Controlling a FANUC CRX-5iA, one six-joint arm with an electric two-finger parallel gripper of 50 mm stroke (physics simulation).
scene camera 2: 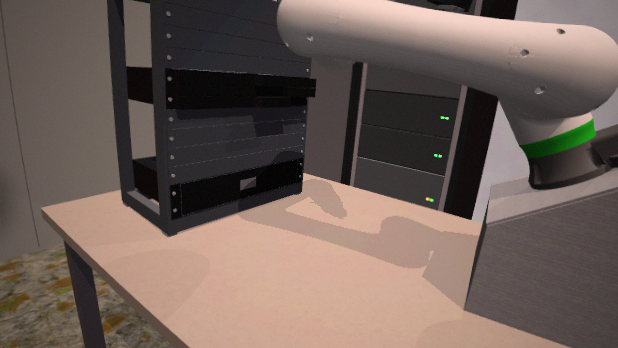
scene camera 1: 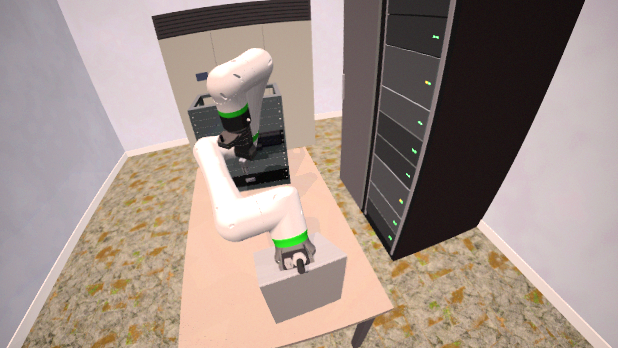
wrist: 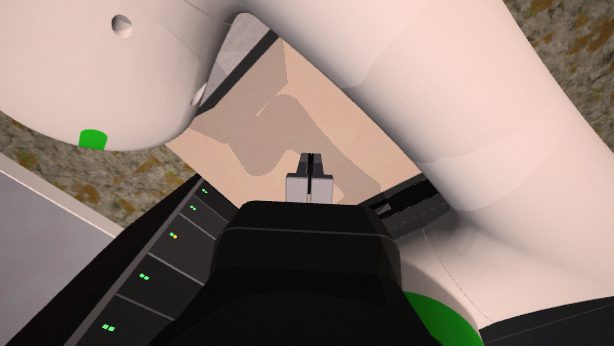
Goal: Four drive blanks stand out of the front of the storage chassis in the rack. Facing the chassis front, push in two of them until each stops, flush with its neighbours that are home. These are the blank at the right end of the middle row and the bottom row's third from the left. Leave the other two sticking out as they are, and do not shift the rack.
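Pixels of known places: gripper, fingertip midpoint: (scene camera 1: 246, 171) (wrist: 310, 165); arm's base, link origin: (scene camera 2: 571, 174) (scene camera 1: 295, 255).
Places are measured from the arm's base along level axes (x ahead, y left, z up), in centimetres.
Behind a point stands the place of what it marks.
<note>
The rack (scene camera 1: 286, 165) @(x 73.5, y -2.4, z -11.6 cm) (scene camera 2: 159, 125) @(x 72.3, y 46.6, z 0.6 cm) stands at the far end of the table. The black storage chassis (scene camera 1: 271, 138) @(x 68.1, y 4.2, z 11.2 cm) (scene camera 2: 215, 90) @(x 69.9, y 33.6, z 8.7 cm) sits in it at mid height, partly hidden by the arm in scene camera 1. In scene camera 2 dark blanks (scene camera 2: 302, 88) @(x 68.0, y 5.5, z 10.0 cm) stand out at the chassis's right part; the picture is too dark to tell single blanks or rows. My gripper (scene camera 1: 243, 160) @(x 24.6, y 13.6, z 21.4 cm) (wrist: 310, 165) @(x 24.6, y 13.6, z 21.4 cm) is shut and empty. It hangs in front of the rack, around or below chassis height, fingers pointing down toward the table in the wrist view. The chassis front does not show in the wrist view.
A black unit with a light label (scene camera 1: 267, 177) @(x 72.8, y 10.6, z -18.3 cm) (scene camera 2: 215, 192) @(x 71.5, y 32.7, z -18.1 cm) (wrist: 412, 197) @(x 71.5, y 32.2, z -16.9 cm) fills the rack's bottom. The arm stands on a grey box (scene camera 1: 305, 287) @(x -11.2, y -1.6, z -3.8 cm) (scene camera 2: 545, 260) @(x -0.3, y 15.1, z -12.5 cm) on the table (scene camera 1: 220, 295) @(x 1.5, y 36.1, z -27.1 cm) (scene camera 2: 300, 280) @(x 37.6, y 33.7, z -27.1 cm). A tall server cabinet (scene camera 1: 500, 125) stands right of the table.
</note>
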